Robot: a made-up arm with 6 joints.
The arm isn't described. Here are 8 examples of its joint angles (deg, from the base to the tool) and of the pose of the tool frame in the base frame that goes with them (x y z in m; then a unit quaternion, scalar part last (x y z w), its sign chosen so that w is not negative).
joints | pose
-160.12 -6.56 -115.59 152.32 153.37 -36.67 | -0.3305 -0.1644 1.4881 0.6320 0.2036 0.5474 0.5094
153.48 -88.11 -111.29 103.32 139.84 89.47 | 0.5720 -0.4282 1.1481 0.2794 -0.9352 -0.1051 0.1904
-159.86 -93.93 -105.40 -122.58 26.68 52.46 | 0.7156 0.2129 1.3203 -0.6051 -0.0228 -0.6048 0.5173
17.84 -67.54 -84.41 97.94 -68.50 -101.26 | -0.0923 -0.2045 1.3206 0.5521 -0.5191 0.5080 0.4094
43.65 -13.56 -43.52 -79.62 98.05 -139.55 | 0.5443 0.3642 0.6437 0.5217 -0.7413 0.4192 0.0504
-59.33 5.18 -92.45 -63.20 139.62 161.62 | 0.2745 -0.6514 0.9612 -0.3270 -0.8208 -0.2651 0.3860
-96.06 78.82 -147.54 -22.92 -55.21 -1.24 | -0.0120 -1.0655 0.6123 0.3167 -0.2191 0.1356 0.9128
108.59 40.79 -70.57 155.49 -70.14 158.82 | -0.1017 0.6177 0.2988 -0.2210 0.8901 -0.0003 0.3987
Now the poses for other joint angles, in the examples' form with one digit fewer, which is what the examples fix.
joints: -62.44 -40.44 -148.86 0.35 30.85 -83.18
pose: -0.169 0.453 1.673 -0.113 -0.055 -0.104 0.987
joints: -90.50 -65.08 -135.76 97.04 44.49 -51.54
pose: -0.001 0.744 1.503 0.037 0.122 0.631 0.766
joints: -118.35 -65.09 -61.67 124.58 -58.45 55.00
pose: -0.193 -0.030 1.131 0.530 0.482 -0.686 0.128
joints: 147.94 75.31 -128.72 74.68 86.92 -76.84
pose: -0.990 0.516 0.216 0.322 -0.823 0.084 0.460
